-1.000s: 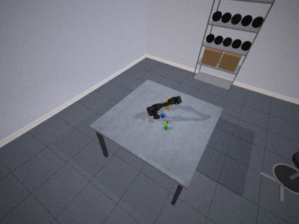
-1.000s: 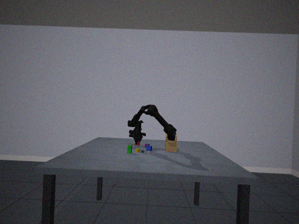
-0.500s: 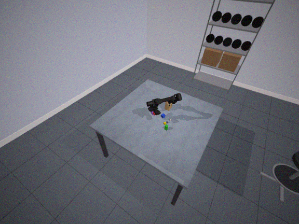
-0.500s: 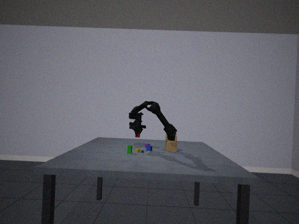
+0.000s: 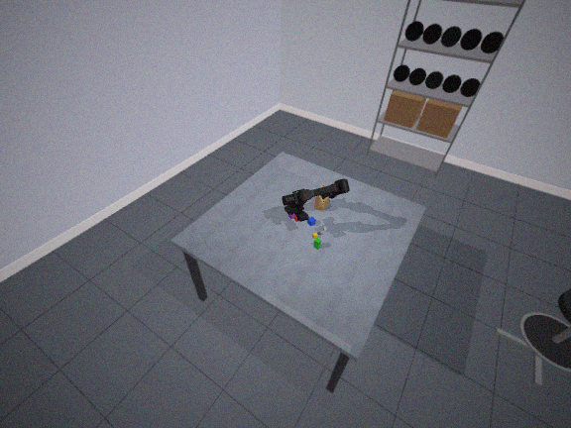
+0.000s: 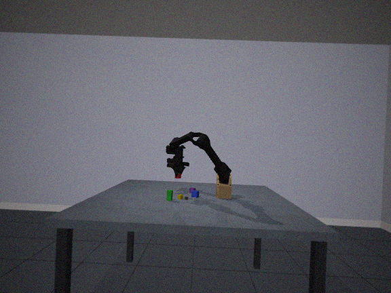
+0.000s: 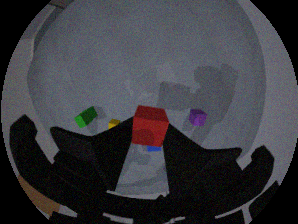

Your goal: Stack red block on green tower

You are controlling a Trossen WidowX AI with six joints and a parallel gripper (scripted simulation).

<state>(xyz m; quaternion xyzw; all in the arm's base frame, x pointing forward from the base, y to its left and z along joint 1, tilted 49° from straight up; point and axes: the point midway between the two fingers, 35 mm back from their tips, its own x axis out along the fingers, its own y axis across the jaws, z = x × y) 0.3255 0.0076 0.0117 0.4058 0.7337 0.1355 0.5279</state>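
Right now my gripper tip is 40 mm past the yellow block, 120 mm to the right of it and 110 mm above it. From my gripper tip the other things lie so: purple block: 90 mm behind, 110 mm to the right, 110 mm below; blue block: 130 mm behind, 30 mm to the left, 110 mm below; red block: 10 mm above.
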